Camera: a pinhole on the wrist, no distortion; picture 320 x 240 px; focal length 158.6 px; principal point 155.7 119.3 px. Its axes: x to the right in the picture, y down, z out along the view. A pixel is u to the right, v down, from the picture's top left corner.
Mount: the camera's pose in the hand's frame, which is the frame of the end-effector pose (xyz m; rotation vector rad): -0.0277 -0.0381 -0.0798 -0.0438 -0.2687 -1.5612
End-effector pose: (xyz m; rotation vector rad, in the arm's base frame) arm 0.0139 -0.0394 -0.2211 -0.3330 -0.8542 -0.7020
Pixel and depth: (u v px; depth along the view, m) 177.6 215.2 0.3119
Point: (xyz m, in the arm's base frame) -0.0929 0.0371 0.0291
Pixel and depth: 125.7 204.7 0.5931
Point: -0.0573 0.2895 0.2643
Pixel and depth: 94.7 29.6 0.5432
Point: -0.1939 0.5240 -0.3109
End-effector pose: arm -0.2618 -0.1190 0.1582 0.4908 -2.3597 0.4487
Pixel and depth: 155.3 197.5 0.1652
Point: -0.3310 -0.1694 0.1135
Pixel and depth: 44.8 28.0 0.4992
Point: -0.3406 0.1826 -0.3816
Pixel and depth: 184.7 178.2 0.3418
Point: -0.4366 -0.2801 -0.0041
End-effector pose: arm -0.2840 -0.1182 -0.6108 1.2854 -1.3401 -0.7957
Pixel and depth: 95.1 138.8 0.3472
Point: -0.5559 -0.1018 -0.5163
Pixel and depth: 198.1 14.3 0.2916
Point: -0.4900 0.0829 -0.7703
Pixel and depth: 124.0 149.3 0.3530
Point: -0.5581 -0.1391 -0.5718
